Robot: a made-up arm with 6 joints. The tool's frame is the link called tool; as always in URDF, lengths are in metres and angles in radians.
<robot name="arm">
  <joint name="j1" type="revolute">
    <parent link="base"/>
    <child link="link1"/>
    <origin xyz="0 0 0.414"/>
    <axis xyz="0 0 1"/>
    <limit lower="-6.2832" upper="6.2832" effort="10" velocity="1.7"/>
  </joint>
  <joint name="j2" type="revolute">
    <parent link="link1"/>
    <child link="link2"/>
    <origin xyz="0 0 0" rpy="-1.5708 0 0"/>
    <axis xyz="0 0 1"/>
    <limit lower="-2.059" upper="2.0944" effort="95" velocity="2.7"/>
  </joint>
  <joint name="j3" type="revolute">
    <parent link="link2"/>
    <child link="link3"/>
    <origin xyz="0.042 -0.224 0"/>
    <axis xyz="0 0 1"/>
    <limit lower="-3.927" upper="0.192" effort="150" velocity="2.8"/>
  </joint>
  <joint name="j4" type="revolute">
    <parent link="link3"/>
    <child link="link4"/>
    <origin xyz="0.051 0.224 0" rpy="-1.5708 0 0"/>
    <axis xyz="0 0 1"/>
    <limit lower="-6.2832" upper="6.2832" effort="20" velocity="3"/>
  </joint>
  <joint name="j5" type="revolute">
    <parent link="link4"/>
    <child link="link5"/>
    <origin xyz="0 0 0" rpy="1.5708 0 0"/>
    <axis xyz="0 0 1"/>
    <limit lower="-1.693" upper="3.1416" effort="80" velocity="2.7"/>
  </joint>
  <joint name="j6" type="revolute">
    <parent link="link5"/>
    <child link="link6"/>
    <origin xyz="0.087 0.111 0" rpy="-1.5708 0 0"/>
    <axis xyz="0 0 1"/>
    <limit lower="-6.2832" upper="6.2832" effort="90" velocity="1.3"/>
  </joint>
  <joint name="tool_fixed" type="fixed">
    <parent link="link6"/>
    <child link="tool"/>
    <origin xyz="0 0 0"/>
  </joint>
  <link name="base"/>
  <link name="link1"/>
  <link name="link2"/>
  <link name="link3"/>
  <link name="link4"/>
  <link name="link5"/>
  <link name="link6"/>
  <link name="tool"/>
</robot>
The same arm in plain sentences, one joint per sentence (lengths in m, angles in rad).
The arm has six revolute joints in a row. What follows holds with every joint at zero, and every direction is one of the base frame's. Joint 1 sits 0.414 m along +z from the base frame's origin and turns about +z, from -6.2832 to 6.2832 rad. Joint 2 sits at the same point as joint 1 and turns about +y, from -2.059 to 2.0944 rad. Joint 3 sits 0.042 m along +x and 0.224 m along +z from joint 2 and turns about +y, from -3.927 to 0.192 rad. Joint 4 sits 0.051 m along +x and 0.224 m along -z from joint 3 and turns about -z, from -6.2832 to 6.2832 rad. Joint 5 sits at the same point as joint 4 and turns about +y, from -1.693 to 3.1416 rad. Joint 6 sits 0.087 m along +x and 0.111 m along -z from joint 5 and turns about -z, from -6.2832 to 6.2832 rad. The tool frame, which is the frame that the pose is given for, sits at the same point as joint 6; its axes are the base frame's turned by roll 3.1416, pitch 0 and yaw 0 rad (as in URDF: about the fixed x, then y, then z).
